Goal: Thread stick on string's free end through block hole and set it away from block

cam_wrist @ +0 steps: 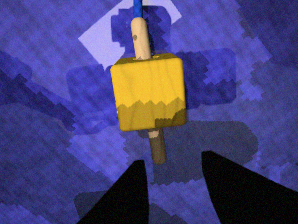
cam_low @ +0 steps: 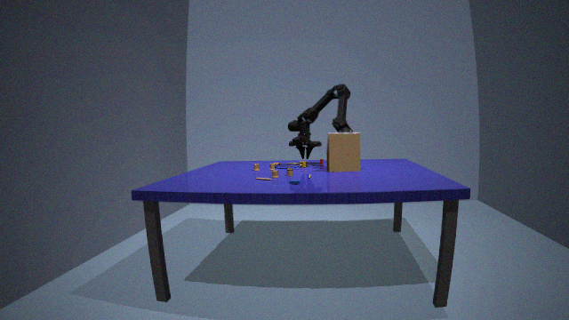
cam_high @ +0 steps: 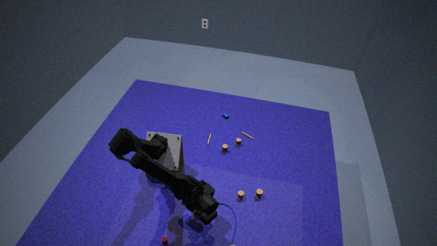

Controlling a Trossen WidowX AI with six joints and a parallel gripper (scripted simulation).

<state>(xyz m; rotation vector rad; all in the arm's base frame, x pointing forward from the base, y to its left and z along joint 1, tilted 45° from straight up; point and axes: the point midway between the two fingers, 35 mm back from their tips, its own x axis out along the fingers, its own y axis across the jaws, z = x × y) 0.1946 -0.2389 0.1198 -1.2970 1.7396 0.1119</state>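
My gripper tip is now 1 cm short of the yellow wooden block, 3 cm to the right of it and 3 cm above it. From my gripper tip the other things lie so: red object: 11 cm behind, 12 cm to the right, 3 cm below; thin wooden stick: 2 cm ahead, 4 cm to the left, 3 cm below; round wooden button: 16 cm ahead, 12 cm to the right, 4 cm below.
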